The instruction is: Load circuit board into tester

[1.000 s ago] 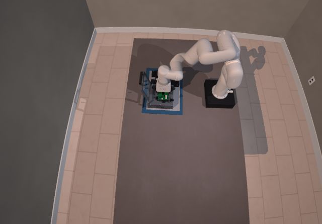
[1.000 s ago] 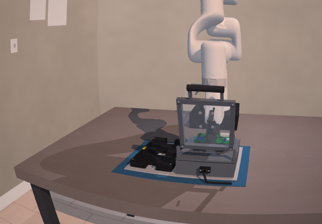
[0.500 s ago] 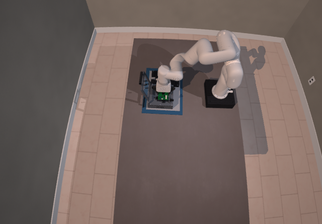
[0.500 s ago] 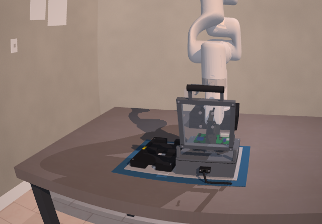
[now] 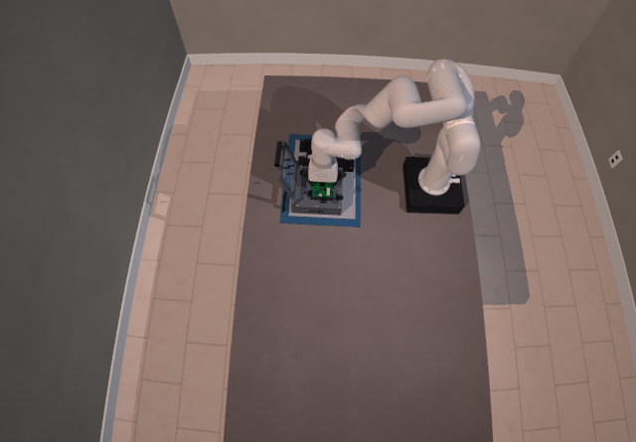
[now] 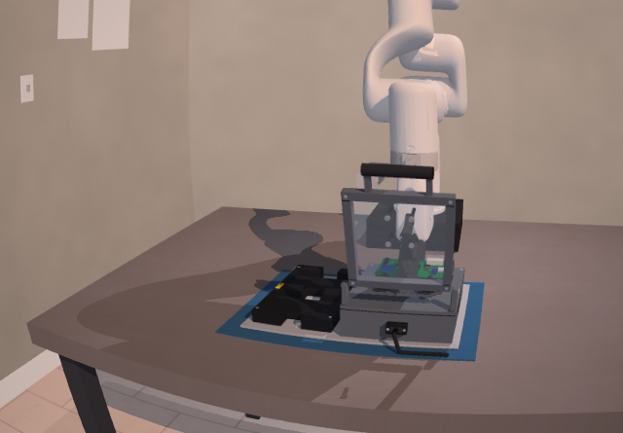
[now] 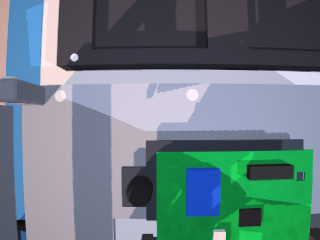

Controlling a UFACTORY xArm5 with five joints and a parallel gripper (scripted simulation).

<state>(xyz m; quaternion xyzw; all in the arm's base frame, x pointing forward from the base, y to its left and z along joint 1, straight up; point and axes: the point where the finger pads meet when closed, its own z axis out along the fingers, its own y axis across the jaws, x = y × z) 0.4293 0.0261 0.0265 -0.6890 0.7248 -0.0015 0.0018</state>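
The green circuit board lies right at my hand. From my hand the other things lie so: clear lid (130 mm ahead, 90 mm above, 10 mm to the right); nest (20 mm below, 10 mm to the left, 10 mm ahead).
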